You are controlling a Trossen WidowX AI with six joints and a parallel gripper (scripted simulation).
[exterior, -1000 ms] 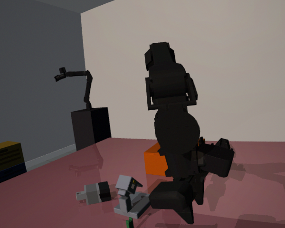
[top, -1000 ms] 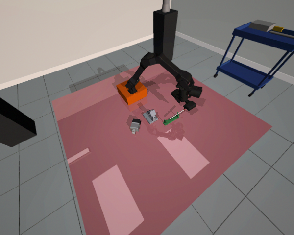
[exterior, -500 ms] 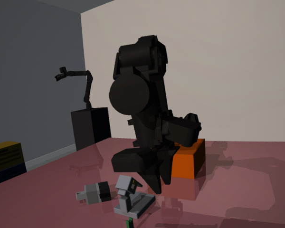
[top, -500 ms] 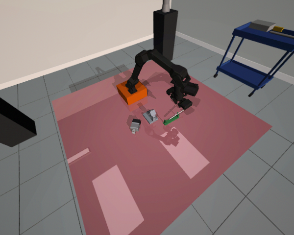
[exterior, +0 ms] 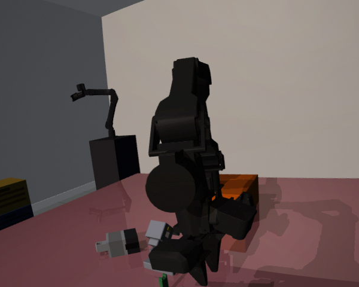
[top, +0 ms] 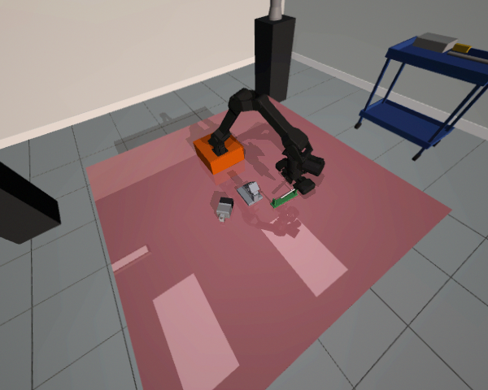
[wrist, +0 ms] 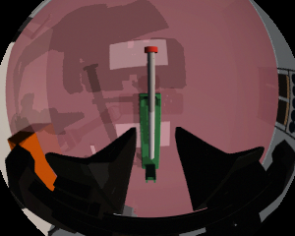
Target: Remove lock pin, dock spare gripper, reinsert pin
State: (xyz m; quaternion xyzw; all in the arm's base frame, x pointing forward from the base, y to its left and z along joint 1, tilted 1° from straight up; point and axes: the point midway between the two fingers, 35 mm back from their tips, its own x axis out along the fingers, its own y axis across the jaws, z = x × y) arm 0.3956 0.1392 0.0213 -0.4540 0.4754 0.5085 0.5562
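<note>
The green tray lies 1 cm behind my gripper tip, 4 cm to the right of it and 5 cm below it. Round my gripper tip: grey mount (11 cm behind, 15 cm to the right, 2 cm below); spare gripper (12 cm behind, 30 cm to the right, 5 cm below).
</note>
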